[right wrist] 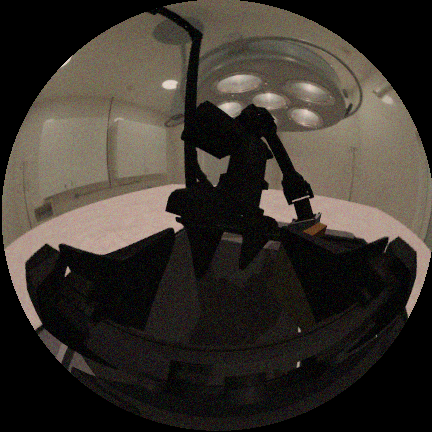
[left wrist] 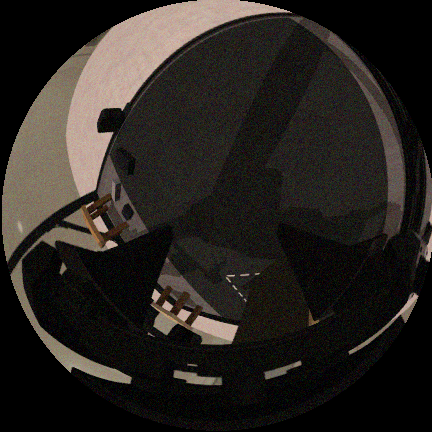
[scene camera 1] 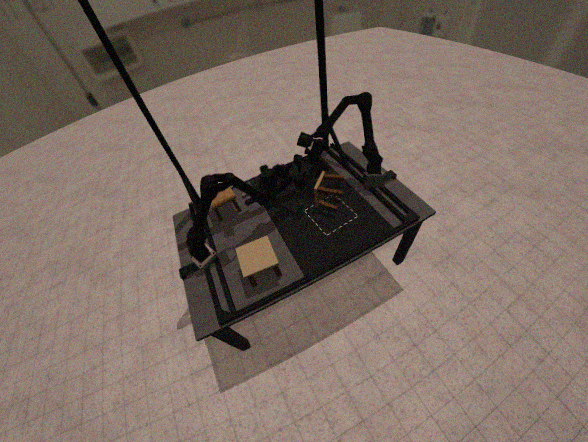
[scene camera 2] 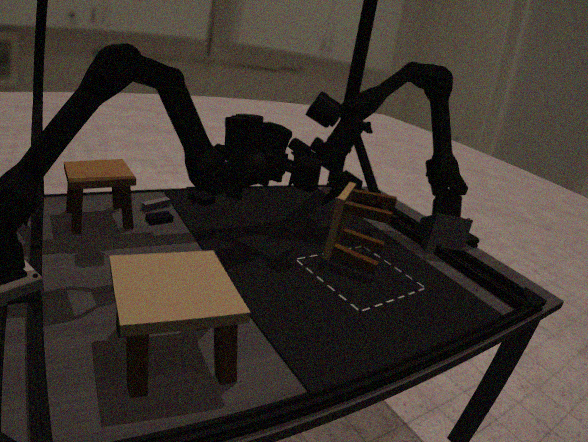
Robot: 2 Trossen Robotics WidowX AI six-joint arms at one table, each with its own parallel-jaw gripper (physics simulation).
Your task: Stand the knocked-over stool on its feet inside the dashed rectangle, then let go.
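Where they show: left gripper, fingertip midpoint: (right wrist: 223, 272) (left wrist: 225, 229) (scene camera 1: 306, 176) (scene camera 2: 305, 195); right gripper, fingertip midpoint: (right wrist: 228, 232) (left wrist: 135, 332) (scene camera 1: 299, 167) (scene camera 2: 301, 158); left arm's base, origin of the base link: (right wrist: 305, 217) (scene camera 1: 374, 173) (scene camera 2: 446, 218); right arm's base, origin of the base link: (scene camera 1: 202, 255) (scene camera 2: 1, 274).
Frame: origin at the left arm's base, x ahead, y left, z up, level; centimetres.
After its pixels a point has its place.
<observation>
The knocked-over stool (scene camera 1: 319, 181) @[x 28.5, y 10.9, z 5.6 cm] (scene camera 2: 338, 220) @[x 30.1, y 16.1, z 1.3 cm] lies on its side, seat upright, legs pointing to the picture's right. It is at the back edge of the dashed rectangle (scene camera 1: 327, 234) @[x 25.7, y 32.7, z -7.6 cm] (scene camera 2: 360, 310) @[x 25.6, y 32.8, z -7.6 cm] (left wrist: 227, 276), with lower legs over the outline. In the left wrist view the seat (left wrist: 275, 305) @[x 28.6, y 7.6, z 0.4 cm] shows dark at the lower right. My left gripper (left wrist: 225, 229) @[x 35.6, y -0.6, z -0.5 cm] (right wrist: 223, 272) @[x 35.6, y -0.6, z -0.5 cm] is open, fingers down, behind the stool. My right gripper is open and empty, reaching in from the picture's left beside the seat, close to the left gripper. Their fingers blur together in the scene views.
A pale upright stool (scene camera 1: 256, 256) @[x 53.6, y 50.3, z 3.7 cm] (scene camera 2: 175, 285) @[x 53.6, y 50.3, z 3.7 cm] stands at the front left. An orange-topped upright stool (scene camera 1: 223, 196) @[x 77.3, y 15.1, z 3.2 cm] (scene camera 2: 100, 171) @[x 79.0, y 14.6, z 3.2 cm] (left wrist: 93, 226) @[x 73.9, y 10.6, z 2.4 cm] stands at the back left. Small light (scene camera 2: 156, 203) @[x 69.4, y 3.6, z -6.5 cm] and dark (scene camera 2: 160, 217) @[x 66.4, y 10.3, z -6.7 cm] blocks lie beside it. Upright poles rise at the back.
</observation>
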